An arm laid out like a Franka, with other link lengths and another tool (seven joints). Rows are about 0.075 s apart.
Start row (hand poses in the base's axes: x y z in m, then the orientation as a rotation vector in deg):
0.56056 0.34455 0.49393 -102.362 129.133 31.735
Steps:
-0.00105 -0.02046 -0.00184 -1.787 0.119 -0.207
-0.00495 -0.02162 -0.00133 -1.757 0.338 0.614
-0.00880 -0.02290 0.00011 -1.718 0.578 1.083
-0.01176 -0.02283 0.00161 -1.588 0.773 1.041
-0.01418 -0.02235 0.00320 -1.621 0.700 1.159
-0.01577 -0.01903 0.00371 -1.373 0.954 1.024
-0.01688 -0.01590 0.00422 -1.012 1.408 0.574
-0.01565 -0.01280 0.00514 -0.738 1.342 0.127
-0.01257 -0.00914 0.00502 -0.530 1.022 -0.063
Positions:
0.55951 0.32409 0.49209 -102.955 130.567 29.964
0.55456 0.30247 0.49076 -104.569 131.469 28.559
0.54576 0.27957 0.49087 -106.789 132.103 27.484
0.53400 0.25674 0.49248 -108.944 132.783 26.721
0.51982 0.23439 0.49568 -111.257 133.315 25.835
0.50405 0.21536 0.49939 -113.361 133.923 25.460
0.48717 0.19946 0.50361 -114.863 134.932 25.941
0.47152 0.18666 0.50875 114.909 -135.213 -26.463
0.45895 0.17752 0.51377 113.897 -134.566 -26.699

